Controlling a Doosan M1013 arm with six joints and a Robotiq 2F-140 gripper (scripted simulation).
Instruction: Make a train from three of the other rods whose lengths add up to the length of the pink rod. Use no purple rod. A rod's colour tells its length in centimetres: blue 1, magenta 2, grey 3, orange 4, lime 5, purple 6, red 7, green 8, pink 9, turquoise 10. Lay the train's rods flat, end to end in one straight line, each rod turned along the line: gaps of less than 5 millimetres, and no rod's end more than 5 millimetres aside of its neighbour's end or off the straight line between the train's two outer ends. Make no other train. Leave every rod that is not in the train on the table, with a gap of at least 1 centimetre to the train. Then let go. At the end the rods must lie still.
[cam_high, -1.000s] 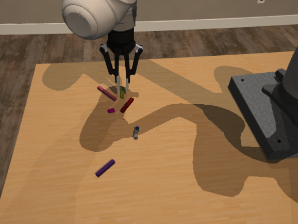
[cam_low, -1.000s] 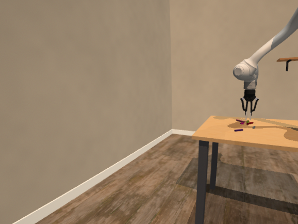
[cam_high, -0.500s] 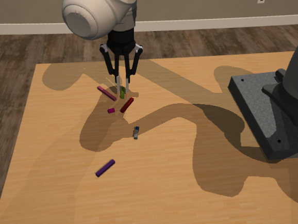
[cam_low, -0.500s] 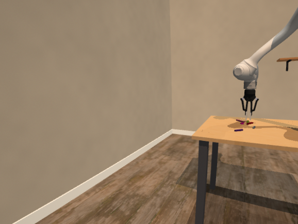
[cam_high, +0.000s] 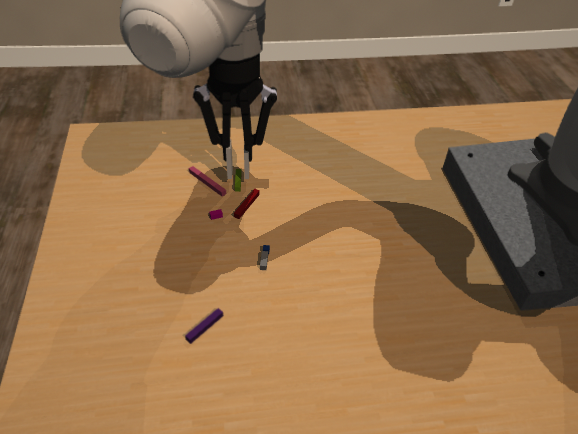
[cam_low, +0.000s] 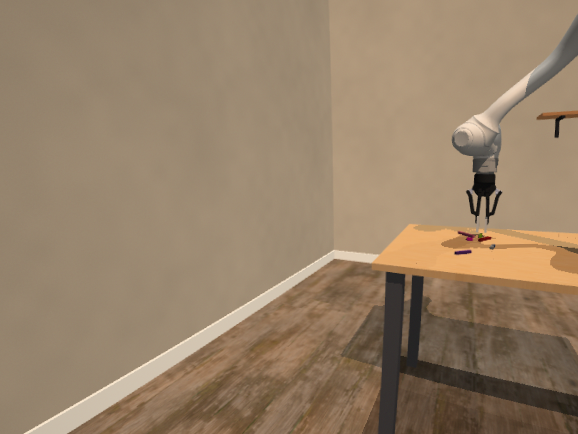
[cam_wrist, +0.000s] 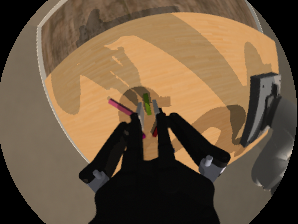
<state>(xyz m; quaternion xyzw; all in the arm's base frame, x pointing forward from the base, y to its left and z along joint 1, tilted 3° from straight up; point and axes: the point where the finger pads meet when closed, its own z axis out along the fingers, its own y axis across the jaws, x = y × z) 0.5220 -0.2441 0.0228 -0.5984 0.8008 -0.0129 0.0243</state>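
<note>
The lime rod is 5 cm below my hand. From my hand the other things lie so: magenta rod: 7 cm to the left, 6 cm ahead, 5 cm below; red rod: 6 cm to the left, 5 cm below; pink rod: 5 cm below, 5 cm ahead, 1 cm to the right.
</note>
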